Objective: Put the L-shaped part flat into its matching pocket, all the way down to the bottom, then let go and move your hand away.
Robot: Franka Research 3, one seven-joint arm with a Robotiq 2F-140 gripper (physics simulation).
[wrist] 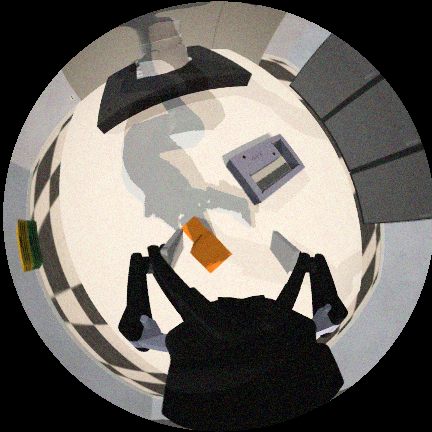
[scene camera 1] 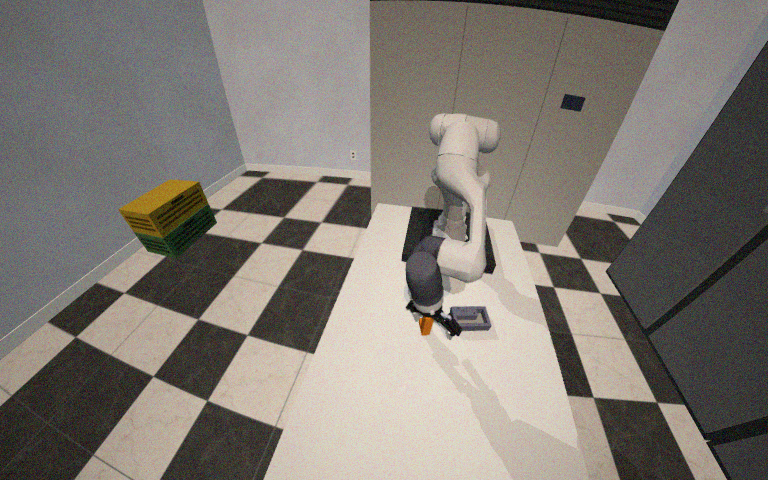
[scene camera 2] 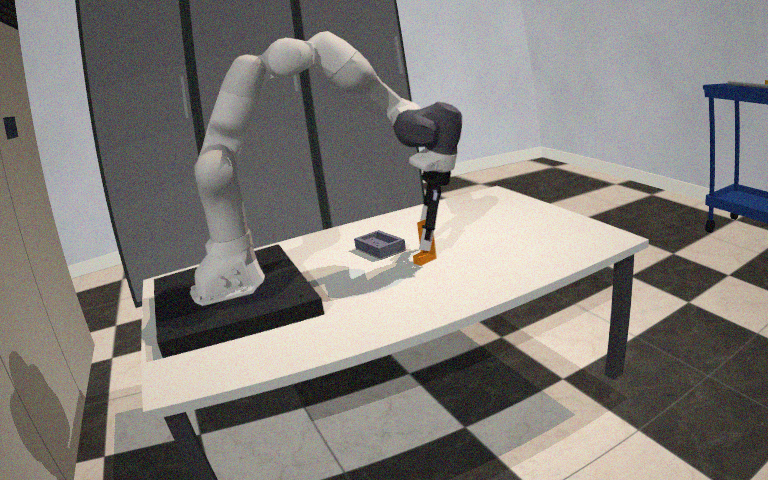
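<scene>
The orange L-shaped part [scene camera 1: 425, 326] [scene camera 2: 423, 259] [wrist: 211, 251] stands upright on the table, its long leg up and its short foot on the table top. My gripper [scene camera 1: 434, 327] [scene camera 2: 425, 236] [wrist: 227, 239] is open around it, pointing down, with nothing held. In the wrist view the part lies between the two finger pads, much closer to the left pad, and turned at an angle to them. The grey-purple tray [scene camera 1: 474, 326] [scene camera 2: 368, 247] [wrist: 242, 183] with the pocket lies flat on the table beside the gripper. A finger hides some of the part in scene camera 2.
The white table [scene camera 1: 362, 407] [scene camera 2: 538, 243] [wrist: 100, 200] carries the arm's black base plate [scene camera 1: 416, 226] [scene camera 2: 237, 316] [wrist: 220, 72] behind the tray. Yellow and green crates [scene camera 1: 169, 217] [wrist: 29, 245] stand on the floor. A blue cart [scene camera 2: 711, 141] stands beyond the table.
</scene>
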